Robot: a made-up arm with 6 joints. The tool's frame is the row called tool. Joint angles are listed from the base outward. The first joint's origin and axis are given. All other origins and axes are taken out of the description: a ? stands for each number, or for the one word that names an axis. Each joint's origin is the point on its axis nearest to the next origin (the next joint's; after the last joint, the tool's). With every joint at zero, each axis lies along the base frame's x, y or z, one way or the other. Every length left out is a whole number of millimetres.
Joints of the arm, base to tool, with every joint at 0 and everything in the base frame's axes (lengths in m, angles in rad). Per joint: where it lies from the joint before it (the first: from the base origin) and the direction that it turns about. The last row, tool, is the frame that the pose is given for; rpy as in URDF.
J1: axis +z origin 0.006 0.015 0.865
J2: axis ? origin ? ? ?
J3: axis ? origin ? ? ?
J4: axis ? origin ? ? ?
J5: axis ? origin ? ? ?
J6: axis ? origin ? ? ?
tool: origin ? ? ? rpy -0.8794 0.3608 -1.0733
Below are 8 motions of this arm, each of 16 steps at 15 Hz.
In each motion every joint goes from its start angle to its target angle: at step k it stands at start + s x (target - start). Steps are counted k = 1, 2, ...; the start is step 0. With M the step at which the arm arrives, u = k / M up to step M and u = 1 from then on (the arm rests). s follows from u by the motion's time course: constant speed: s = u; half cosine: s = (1 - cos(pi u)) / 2; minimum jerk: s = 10 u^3 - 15 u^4 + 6 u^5.
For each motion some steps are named. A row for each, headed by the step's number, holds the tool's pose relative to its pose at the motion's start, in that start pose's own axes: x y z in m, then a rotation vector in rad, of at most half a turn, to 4 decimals.
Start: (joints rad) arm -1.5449 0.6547 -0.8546 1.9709 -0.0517 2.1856
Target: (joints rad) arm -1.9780 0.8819 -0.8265 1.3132 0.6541 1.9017
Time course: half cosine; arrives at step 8
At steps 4, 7, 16:
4: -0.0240 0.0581 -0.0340 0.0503 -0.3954 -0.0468
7: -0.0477 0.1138 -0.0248 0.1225 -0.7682 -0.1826
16: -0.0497 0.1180 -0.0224 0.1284 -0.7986 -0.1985

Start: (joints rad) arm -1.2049 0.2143 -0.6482 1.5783 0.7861 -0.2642
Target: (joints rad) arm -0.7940 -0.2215 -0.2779 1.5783 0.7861 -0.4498
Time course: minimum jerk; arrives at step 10
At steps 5, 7, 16:
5: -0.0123 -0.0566 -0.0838 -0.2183 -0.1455 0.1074
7: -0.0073 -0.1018 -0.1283 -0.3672 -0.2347 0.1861
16: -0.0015 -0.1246 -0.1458 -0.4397 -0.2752 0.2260

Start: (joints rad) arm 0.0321 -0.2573 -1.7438 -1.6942 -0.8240 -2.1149
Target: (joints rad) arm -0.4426 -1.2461 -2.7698 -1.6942 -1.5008 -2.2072
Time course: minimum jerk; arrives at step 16
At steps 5, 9, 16:
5: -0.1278 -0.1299 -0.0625 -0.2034 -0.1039 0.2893
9: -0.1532 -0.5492 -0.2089 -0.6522 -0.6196 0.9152
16: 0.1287 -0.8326 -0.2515 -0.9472 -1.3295 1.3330

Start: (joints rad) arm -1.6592 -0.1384 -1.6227 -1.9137 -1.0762 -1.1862
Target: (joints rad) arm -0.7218 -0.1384 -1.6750 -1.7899 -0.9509 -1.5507
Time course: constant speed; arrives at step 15
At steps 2, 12, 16:
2: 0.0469 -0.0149 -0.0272 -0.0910 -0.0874 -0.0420
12: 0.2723 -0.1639 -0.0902 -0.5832 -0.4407 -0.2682
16: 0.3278 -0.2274 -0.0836 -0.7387 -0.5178 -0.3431

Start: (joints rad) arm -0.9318 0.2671 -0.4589 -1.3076 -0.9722 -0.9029
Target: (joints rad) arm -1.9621 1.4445 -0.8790 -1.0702 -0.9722 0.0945
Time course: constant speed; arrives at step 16
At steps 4, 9, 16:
4: -0.1343 -0.0371 -0.0831 0.0320 0.4776 -0.3592
9: -0.3286 -0.0349 -0.1177 0.0774 1.0037 -0.8970
16: -0.5374 0.0848 -0.0739 0.2043 1.5597 -1.7966

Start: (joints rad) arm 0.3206 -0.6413 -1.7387 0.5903 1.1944 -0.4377
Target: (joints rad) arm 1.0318 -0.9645 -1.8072 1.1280 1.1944 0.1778
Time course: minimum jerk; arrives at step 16
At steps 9, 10, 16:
9: -0.1767 -0.0361 0.1151 0.5789 0.4216 0.3886
10: -0.2020 -0.0599 0.1333 0.6565 0.5197 0.4740
16: -0.2503 -0.1404 0.1718 0.8100 0.7890 0.7122

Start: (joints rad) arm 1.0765 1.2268 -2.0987 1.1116 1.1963 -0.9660
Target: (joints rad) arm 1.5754 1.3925 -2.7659 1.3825 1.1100 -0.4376
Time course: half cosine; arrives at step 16
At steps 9, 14, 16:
9: -0.0805 0.2682 0.0293 0.1054 0.0205 0.1281
14: -0.1841 0.4180 0.0103 0.1705 0.1015 0.2521
16: -0.1970 0.4321 0.0068 0.1764 0.1132 0.2664

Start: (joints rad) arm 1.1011 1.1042 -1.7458 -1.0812 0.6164 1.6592
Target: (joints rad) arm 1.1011 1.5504 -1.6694 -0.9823 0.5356 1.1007
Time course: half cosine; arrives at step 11
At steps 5, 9, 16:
5: 0.0018 -0.0044 -0.1620 -0.2966 -0.1540 0.1648
9: 0.0123 -0.0474 -0.3412 -0.6290 -0.2882 0.3821
16: 0.0148 -0.0581 -0.3690 -0.6816 -0.3054 0.4198

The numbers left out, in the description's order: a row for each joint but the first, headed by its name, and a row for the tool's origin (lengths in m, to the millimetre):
J2: axis +y, xyz -0.014 0.046 0
J3: axis +y, xyz 0.049 0 0.344
J4: axis -z, xyz 0.081 0 -0.439
J5: axis +y, xyz 0.019 -0.018 0
J6: axis -z, xyz 0.072 0 -0.127
tool: xyz -0.01 -0.029 0

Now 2 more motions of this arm.
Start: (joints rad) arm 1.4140 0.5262 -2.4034 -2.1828 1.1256 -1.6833
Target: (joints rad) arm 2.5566 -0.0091 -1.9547 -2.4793 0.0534 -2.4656
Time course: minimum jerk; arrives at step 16
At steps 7, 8, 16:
7: -0.2256 -0.2762 -0.0176 -0.5775 -0.1281 -0.4282
8: -0.3164 -0.3284 -0.0081 -0.7768 -0.1130 -0.5239
16: -0.7142 -0.3525 0.0891 -1.6347 0.2869 -0.7144

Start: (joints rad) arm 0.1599 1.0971 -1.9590 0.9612 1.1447 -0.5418
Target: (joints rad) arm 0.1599 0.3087 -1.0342 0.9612 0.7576 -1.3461
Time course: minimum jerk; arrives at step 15
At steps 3, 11, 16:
3: -0.0108 -0.0053 0.0027 -0.0085 -0.0419 0.0126
11: -0.1670 -0.1090 -0.0298 -0.2250 -0.6245 0.1521
16: -0.1879 -0.1276 -0.0457 -0.2730 -0.7067 0.1683

